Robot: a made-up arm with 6 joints. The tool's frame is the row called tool. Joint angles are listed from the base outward. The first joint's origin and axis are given. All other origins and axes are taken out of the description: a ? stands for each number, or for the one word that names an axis. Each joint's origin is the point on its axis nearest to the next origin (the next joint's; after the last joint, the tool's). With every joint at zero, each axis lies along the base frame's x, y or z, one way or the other. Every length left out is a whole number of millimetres.
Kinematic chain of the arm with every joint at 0, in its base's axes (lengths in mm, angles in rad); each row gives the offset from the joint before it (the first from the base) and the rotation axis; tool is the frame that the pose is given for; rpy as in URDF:
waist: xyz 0 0 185 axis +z
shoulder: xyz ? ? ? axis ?
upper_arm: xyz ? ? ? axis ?
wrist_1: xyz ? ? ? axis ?
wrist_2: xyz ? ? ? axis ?
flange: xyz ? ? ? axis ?
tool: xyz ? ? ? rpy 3.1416 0 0
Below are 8 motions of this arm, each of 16 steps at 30 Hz.
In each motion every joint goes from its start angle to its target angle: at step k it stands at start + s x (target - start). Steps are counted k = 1, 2, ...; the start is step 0. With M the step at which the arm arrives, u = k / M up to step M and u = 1 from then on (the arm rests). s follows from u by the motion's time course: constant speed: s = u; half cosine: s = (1 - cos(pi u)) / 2; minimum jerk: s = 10 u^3 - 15 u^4 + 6 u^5.
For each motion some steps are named. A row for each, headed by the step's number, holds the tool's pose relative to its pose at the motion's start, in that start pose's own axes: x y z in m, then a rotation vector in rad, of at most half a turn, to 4 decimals.
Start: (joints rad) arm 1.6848 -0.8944 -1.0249 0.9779 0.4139 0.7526
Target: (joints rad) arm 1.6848 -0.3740 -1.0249 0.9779 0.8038 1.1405
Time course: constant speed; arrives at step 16
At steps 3, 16:
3: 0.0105 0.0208 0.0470 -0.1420 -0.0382 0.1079
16: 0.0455 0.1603 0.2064 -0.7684 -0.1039 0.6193

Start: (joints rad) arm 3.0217 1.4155 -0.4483 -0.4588 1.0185 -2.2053
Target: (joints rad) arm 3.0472 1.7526 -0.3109 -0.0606 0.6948 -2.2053
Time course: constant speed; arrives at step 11
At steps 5, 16:
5: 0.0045 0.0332 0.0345 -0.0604 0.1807 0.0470
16: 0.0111 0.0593 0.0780 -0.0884 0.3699 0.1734

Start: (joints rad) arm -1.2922 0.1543 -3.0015 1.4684 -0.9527 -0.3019
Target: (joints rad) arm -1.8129 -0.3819 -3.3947 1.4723 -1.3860 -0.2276
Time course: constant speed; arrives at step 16
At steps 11, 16:
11: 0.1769 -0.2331 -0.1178 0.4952 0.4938 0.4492
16: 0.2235 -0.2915 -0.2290 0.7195 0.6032 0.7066

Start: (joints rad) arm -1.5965 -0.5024 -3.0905 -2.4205 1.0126 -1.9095
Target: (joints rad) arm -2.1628 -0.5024 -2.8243 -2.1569 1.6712 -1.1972
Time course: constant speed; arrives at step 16
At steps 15, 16:
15: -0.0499 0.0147 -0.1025 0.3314 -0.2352 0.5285
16: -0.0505 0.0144 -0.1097 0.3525 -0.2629 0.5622

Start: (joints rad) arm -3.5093 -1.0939 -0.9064 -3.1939 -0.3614 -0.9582
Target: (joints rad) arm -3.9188 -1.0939 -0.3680 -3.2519 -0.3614 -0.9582
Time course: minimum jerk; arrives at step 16
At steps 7, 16:
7: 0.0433 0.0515 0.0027 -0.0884 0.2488 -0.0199
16: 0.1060 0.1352 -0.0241 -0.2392 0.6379 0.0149

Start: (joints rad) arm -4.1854 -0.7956 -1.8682 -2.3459 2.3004 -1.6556
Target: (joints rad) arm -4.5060 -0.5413 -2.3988 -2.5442 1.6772 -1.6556
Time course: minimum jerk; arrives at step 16
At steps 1, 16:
1: -0.0003 0.0001 -0.0002 -0.0007 -0.0007 0.0009
16: -0.1024 0.0340 -0.0992 -0.2923 -0.4457 0.2894

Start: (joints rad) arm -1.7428 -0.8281 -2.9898 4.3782 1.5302 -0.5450
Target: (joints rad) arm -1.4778 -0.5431 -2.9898 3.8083 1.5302 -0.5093
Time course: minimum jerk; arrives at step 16
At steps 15, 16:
15: 0.0871 -0.1659 0.0019 -0.3059 -0.1156 -0.2875
16: 0.0872 -0.1663 0.0018 -0.3066 -0.1156 -0.2881

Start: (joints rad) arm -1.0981 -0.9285 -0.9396 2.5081 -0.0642 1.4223
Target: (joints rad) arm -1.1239 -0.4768 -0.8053 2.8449 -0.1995 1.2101
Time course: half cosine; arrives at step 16
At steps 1, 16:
1: 0.0012 -0.0010 0.0012 0.0054 0.0042 0.0009
16: 0.1322 -0.1035 0.0697 0.5764 0.4418 0.0917

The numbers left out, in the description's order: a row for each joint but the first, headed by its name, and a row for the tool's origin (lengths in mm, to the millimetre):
shoulder: xyz 0 0 0, axis +y
upper_arm: xyz 66 0 352, axis +y
wrist_1: xyz 56 0 -248, axis -z
wrist_2: xyz 0 0 0, axis +y
flange: xyz 85 0 -108, axis -z
tool: xyz 0 0 0

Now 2 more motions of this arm.
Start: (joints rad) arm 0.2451 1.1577 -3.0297 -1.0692 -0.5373 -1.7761
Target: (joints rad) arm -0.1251 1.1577 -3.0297 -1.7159 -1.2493 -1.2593
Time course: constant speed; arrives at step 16
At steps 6, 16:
6: 0.0070 -0.0459 -0.0548 -0.1553 0.1210 -0.0595
16: 0.0110 -0.1304 -0.1774 -0.2895 0.5531 -0.0196

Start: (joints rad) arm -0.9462 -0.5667 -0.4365 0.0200 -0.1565 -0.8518
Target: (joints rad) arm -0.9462 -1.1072 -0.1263 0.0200 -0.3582 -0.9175
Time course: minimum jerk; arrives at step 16
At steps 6, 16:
6: -0.0085 -0.0089 -0.0469 -0.0893 0.0784 -0.0178
16: -0.0492 -0.0528 -0.1490 -0.3314 0.2772 -0.0635

